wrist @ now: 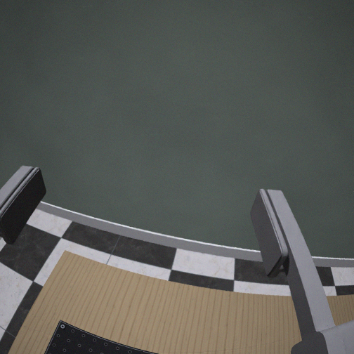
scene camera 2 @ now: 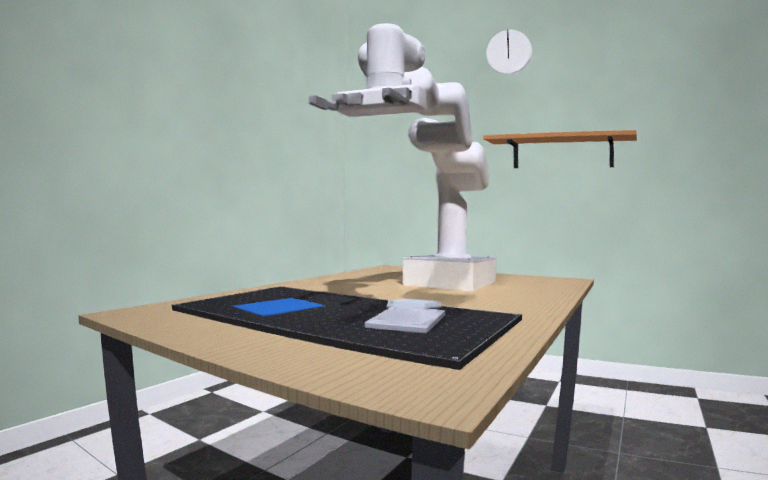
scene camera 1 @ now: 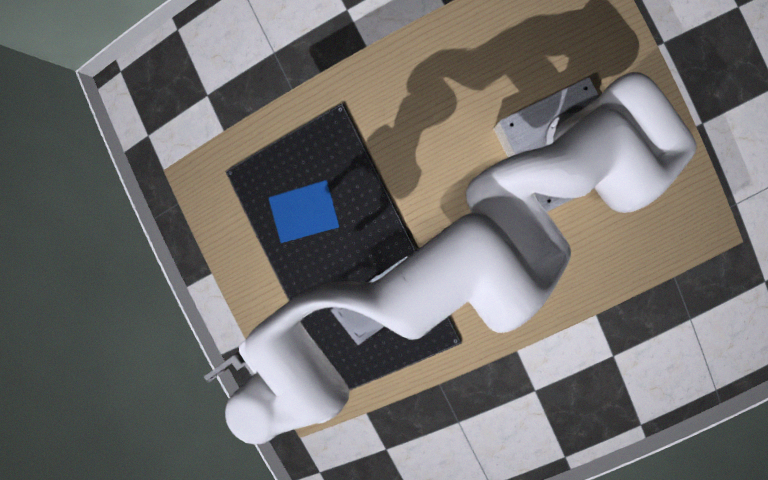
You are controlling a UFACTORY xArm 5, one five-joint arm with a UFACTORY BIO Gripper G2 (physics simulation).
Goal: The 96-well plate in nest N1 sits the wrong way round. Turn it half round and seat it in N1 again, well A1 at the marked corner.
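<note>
A flat light-grey block, which looks like a nest, sits on the black perforated board. A pale, thin plate-like piece shows directly behind it in scene camera 2; in scene camera 1 the arm hides most of both. I cannot tell whether this piece is the 96-well plate, nor see wells, well A1, a marked corner or an N1 label. My gripper is open and empty. It is high above the board, pointing sideways past the table edge, away from the arm's base.
A blue rectangle lies on the board's other half. The wooden table carries the board and the arm's base block. A wall shelf and a clock are behind the arm.
</note>
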